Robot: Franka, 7 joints.
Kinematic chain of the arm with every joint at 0, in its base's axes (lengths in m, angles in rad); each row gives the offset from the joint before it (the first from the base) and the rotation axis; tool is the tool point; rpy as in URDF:
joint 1: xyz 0 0 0.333 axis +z
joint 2: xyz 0 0 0 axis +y
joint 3: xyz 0 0 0.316 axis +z
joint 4: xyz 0.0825 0 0 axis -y
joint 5: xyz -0.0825 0 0.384 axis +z
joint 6: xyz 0 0 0 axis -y
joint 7: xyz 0.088 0 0 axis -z
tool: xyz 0 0 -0.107 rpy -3.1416 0 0
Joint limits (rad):
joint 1: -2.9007..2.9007
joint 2: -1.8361..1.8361
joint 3: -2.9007..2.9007
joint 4: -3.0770..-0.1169
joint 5: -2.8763..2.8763
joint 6: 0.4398..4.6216
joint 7: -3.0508..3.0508
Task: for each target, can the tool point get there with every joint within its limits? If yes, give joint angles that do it. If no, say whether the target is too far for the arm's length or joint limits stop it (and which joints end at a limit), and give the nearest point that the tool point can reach.
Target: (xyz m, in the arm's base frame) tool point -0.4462 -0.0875 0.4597
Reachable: yes | joints -1.0821 -0.4698 -1.6831 -1.8076 -0.0821 0.8551 2.3279
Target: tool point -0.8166 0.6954 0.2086
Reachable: no: too far | nearest point -0.6488 0.5525 0.2342 | short by 0.222 m
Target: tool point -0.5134 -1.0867 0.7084
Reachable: no: too far | nearest point -0.3498 -0.7404 0.5888 | short by 0.401 m
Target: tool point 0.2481 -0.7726 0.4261
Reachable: yes | joints -1.0403 1.3569 -1.7208 -0.4150 -1.2335 3.3572 1.7185
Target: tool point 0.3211 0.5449 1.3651
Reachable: no: too far | nearest point 0.2276 0.3862 1.0645 | short by 0.353 m
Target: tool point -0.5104 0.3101 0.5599
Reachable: yes | joints 0.9111 0.0251 1.6962 -1.8548 -0.0545 2.2691 -1.3050
